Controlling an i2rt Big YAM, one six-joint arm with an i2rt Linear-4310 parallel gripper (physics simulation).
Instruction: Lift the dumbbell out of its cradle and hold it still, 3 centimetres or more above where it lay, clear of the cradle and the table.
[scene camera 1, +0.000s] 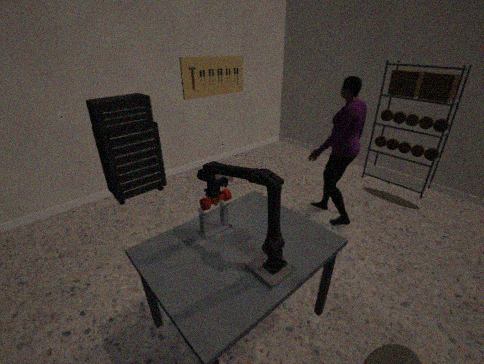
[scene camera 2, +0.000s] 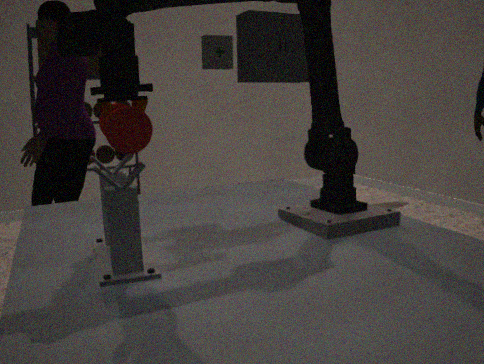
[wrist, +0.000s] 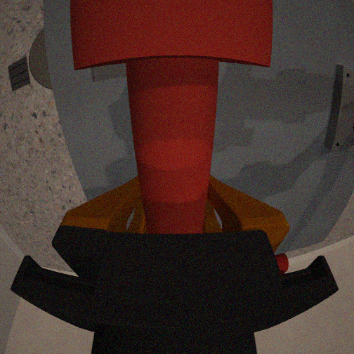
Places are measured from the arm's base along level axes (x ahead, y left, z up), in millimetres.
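Where they show: gripper, fingertip midpoint: (scene camera 1: 214, 204); arm's base, link origin: (scene camera 1: 274, 265) (scene camera 2: 338, 208).
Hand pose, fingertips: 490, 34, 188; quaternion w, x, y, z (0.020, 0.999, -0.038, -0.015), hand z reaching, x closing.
Note:
Things, the pixels of their centre, and the offset from my fingertips, as dx, dy, dz. Level surfaces: height alone.
- red dumbbell, body centre: (scene camera 2: 122, 125) (scene camera 1: 215, 199) +0, -14, +30
- grey cradle, body centre: (scene camera 2: 118, 210) (scene camera 1: 214, 218) +20, -5, -121
- grey table, surface height: dz -214
The red dumbbell (scene camera 1: 205, 203) (scene camera 2: 132, 129) (wrist: 172, 125) hangs roughly level above the grey cradle (scene camera 1: 202, 223) (scene camera 2: 123, 232). In the second scene view a gap shows between the near head's lower edge and the bottom of the cradle's V-shaped notch; the head's underside is about level with the tips of the V arms or slightly above them. My gripper (scene camera 1: 215, 200) (wrist: 174, 177) points down, shut on the dumbbell's handle, with an orange finger on each side in the wrist view. The fingertips' contact is partly hidden by the black gripper body and the near head.
The cradle stands upright on the grey table (scene camera 1: 200, 295) (scene camera 2: 240, 320). The arm's base plate (scene camera 1: 271, 281) (scene camera 2: 305, 222) is bolted to the same table. A person in purple (scene camera 1: 350, 130) (scene camera 2: 65, 115) stands beyond the table. A tool cabinet (scene camera 1: 127, 150) and a shelf rack are farther back.

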